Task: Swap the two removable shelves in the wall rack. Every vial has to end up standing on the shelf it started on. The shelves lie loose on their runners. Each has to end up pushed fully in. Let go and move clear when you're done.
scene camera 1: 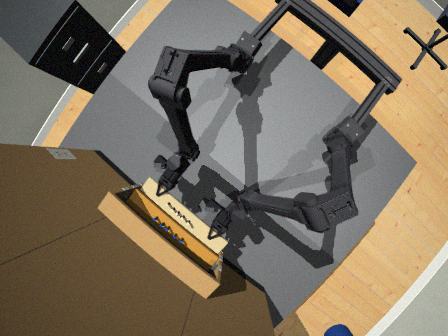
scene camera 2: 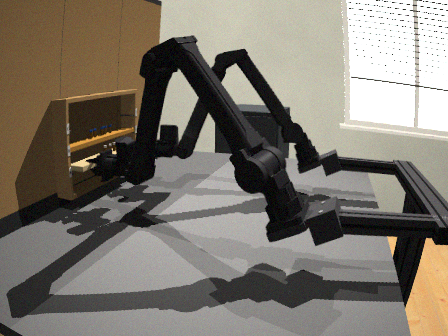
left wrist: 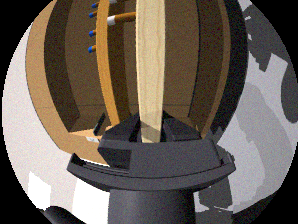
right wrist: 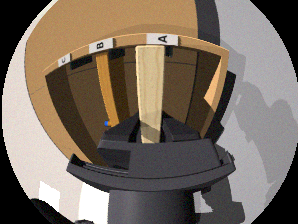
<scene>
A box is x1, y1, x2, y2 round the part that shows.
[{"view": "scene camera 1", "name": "pale shelf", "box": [140, 177, 227, 253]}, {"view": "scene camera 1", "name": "orange shelf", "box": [126, 188, 218, 269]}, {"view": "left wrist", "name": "left gripper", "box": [67, 111, 236, 223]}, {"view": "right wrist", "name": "pale shelf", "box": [136, 45, 164, 142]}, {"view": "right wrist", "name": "orange shelf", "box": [96, 52, 129, 126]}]
</scene>
